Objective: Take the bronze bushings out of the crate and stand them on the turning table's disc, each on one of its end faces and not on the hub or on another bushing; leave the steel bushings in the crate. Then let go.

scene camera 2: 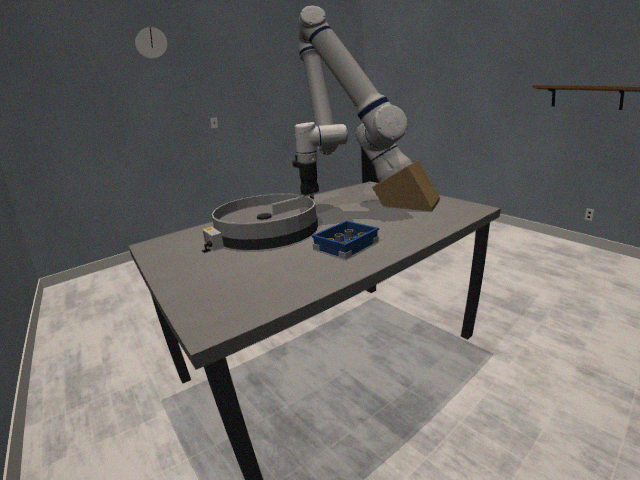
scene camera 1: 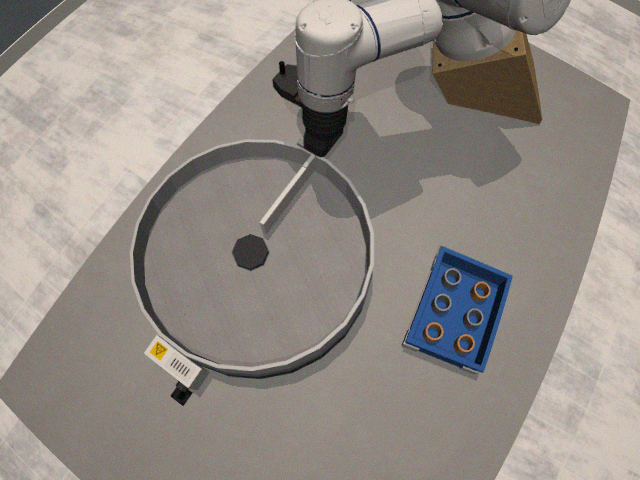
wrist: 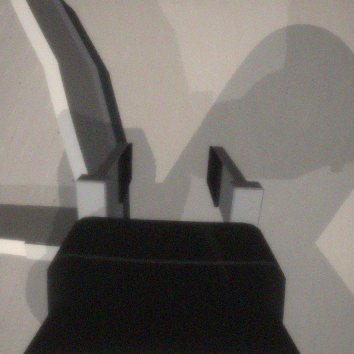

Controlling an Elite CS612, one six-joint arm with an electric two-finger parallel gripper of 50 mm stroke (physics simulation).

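Pixels of known places: gripper, fingertip midpoint: (scene camera 1: 312, 150) (wrist: 169, 162); arm's base at its link origin: (scene camera 2: 395, 172) (scene camera 1: 475, 32).
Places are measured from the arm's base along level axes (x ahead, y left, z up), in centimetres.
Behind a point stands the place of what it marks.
Observation:
The blue crate (scene camera 1: 497, 322) @(x 51.7, y 34.8, z -9.8 cm) (scene camera 2: 329, 246) @(x 61.9, y 30.1, z -12.1 cm) holds three bronze bushings (scene camera 1: 489, 290) @(x 46.6, y 30.8, z -11.7 cm) (scene camera 1: 425, 332) @(x 60.1, y 25.0, z -11.9 cm) (scene camera 1: 456, 343) @(x 58.4, y 30.8, z -12.3 cm) and three steel bushings (scene camera 1: 445, 277) @(x 49.5, y 22.5, z -11.8 cm) (scene camera 1: 434, 303) @(x 54.9, y 23.4, z -11.8 cm) (scene camera 1: 466, 317) @(x 53.5, y 29.7, z -11.9 cm), all upright. The turning table's disc (scene camera 1: 206, 299) @(x 78.9, y -8.2, z -9.4 cm) bears no bushing. Its dark hub (scene camera 1: 250, 252) @(x 67.7, y -7.4, z -8.6 cm) (scene camera 2: 264, 215) @(x 67.5, y -7.5, z -8.6 cm) is at the centre. My gripper (wrist: 169, 162) @(x 43.8, y -12.5, z -10.2 cm) (scene camera 2: 311, 195) @(x 43.8, y -12.5, z -10.2 cm) is open and empty, pointing down at the far edge of the turning table, away from the crate. In the wrist view its left finger overlaps the table's rim wall. Contact with the wall cannot be told. The fingertips are mostly hidden in the first scene view.
A tall ring wall (scene camera 1: 367, 232) @(x 53.1, y 6.8, z -6.9 cm) (scene camera 2: 268, 227) @(x 74.9, y 12.2, z -6.9 cm) (wrist: 90, 95) @(x 48.3, y -15.9, z -9.1 cm) surrounds the disc. A pale straight bar (scene camera 1: 286, 193) @(x 56.3, y -8.2, z -5.0 cm) (scene camera 2: 286, 206) @(x 56.8, y -8.1, z -7.2 cm) reaches inward from the wall beside my gripper. A white box with a warning label (scene camera 1: 175, 363) @(x 90.8, y -4.8, z -8.9 cm) stands at the near left. The arm's wooden base (scene camera 1: 485, 87) @(x 7.6, y 8.1, z -6.6 cm) (scene camera 2: 407, 191) @(x 5.3, y 12.6, z -6.3 cm) is behind right.

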